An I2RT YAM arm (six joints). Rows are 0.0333 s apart.
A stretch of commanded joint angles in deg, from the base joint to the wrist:
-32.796, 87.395, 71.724, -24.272, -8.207, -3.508
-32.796, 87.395, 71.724, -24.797, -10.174, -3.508
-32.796, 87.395, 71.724, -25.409, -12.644, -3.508
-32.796, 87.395, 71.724, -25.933, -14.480, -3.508
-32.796, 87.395, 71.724, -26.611, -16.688, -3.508
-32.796, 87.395, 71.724, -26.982, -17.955, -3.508
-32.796, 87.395, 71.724, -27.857, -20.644, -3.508
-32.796, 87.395, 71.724, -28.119, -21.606, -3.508
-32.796, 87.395, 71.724, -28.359, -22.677, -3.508
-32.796, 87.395, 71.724, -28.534, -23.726, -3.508
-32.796, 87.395, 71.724, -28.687, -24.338, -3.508
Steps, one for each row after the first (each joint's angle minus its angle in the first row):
0.000, 0.000, 0.000, -0.525, -1.967, 0.000
0.000, 0.000, 0.000, -1.137, -4.437, 0.000
0.000, 0.000, 0.000, -1.661, -6.273, 0.000
0.000, 0.000, 0.000, -2.339, -8.481, 0.000
0.000, 0.000, 0.000, -2.710, -9.748, 0.000
0.000, 0.000, 0.000, -3.585, -12.437, 0.000
0.000, 0.000, 0.000, -3.847, -13.399, 0.000
0.000, 0.000, 0.000, -4.087, -14.470, 0.000
0.000, 0.000, 0.000, -4.262, -15.519, 0.000
0.000, 0.000, 0.000, -4.415, -16.131, 0.000

